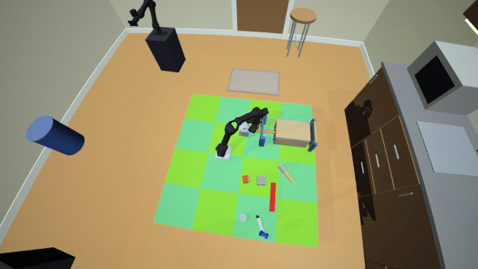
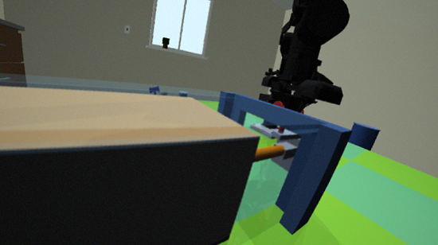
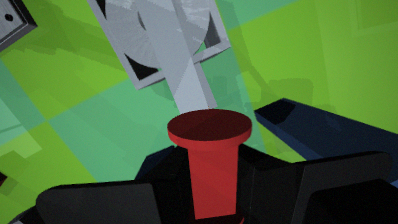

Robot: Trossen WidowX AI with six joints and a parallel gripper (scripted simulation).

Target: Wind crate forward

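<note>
Now: the red-knobbed crank handle 40 mm behind my gripper tip and 10 mm below it. From my gripper tip the other things lie so: blue steel frame 60 mm ahead, 10 mm to the left, 10 mm below; grey winch 120 mm behind, 90 mm below, 10 mm to the right; red knob 20 mm above.
</note>
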